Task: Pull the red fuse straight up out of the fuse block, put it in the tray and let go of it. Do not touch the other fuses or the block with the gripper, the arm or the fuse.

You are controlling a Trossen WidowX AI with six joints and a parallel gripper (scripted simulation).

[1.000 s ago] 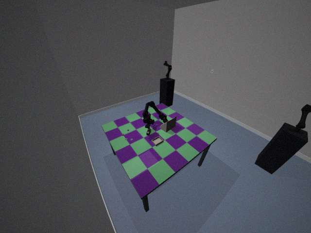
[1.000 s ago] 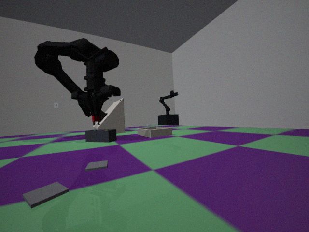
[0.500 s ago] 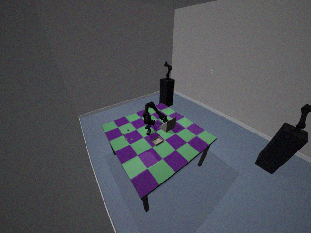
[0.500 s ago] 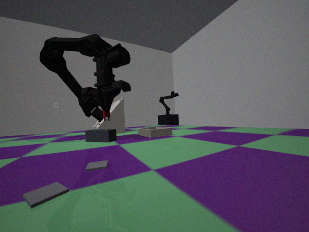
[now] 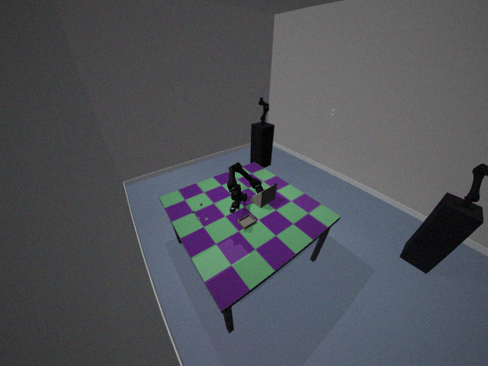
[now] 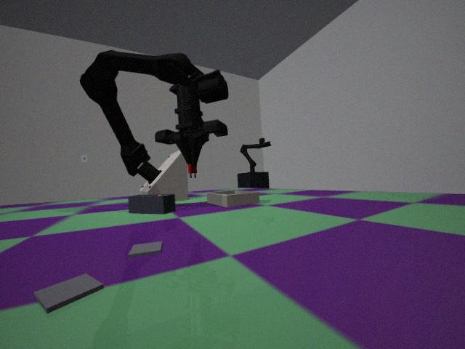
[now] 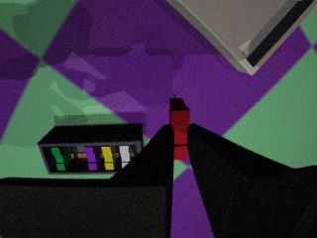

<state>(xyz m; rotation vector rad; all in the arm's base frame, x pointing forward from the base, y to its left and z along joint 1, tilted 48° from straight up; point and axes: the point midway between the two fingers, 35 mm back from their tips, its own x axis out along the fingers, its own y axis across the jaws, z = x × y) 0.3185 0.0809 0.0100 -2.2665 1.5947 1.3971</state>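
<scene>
The shallow beige tray is 120 mm to the left of my gripper tip, 100 mm below it and 10 mm behind it.
</scene>
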